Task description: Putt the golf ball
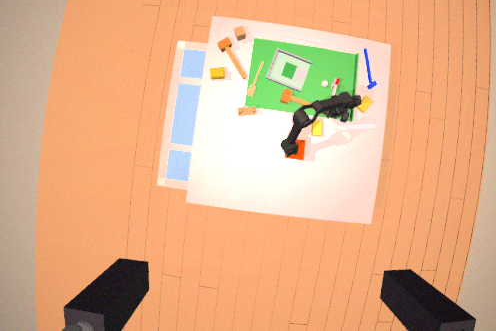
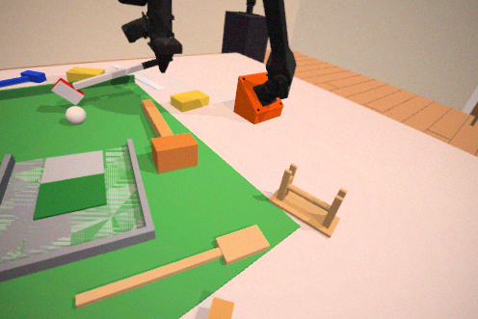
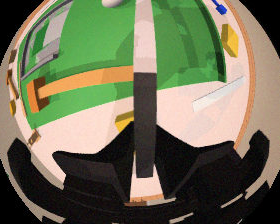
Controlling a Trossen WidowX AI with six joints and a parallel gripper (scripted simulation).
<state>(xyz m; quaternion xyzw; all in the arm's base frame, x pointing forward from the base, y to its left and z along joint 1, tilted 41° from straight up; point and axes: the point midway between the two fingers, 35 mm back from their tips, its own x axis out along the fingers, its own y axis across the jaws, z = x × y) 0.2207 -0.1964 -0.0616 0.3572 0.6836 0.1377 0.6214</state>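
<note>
The red putter is 110 mm ahead of my gripper tip, 30 mm to the right of it and 10 mm below it. The rest, counted from my gripper tip: white golf ball (220 mm ahead, 20 mm to the right, 80 mm below); small wooden rack (10 mm ahead, 490 mm to the left, 70 mm below); wooden paddle (210 mm ahead, 450 mm to the left, 100 mm below).
</note>
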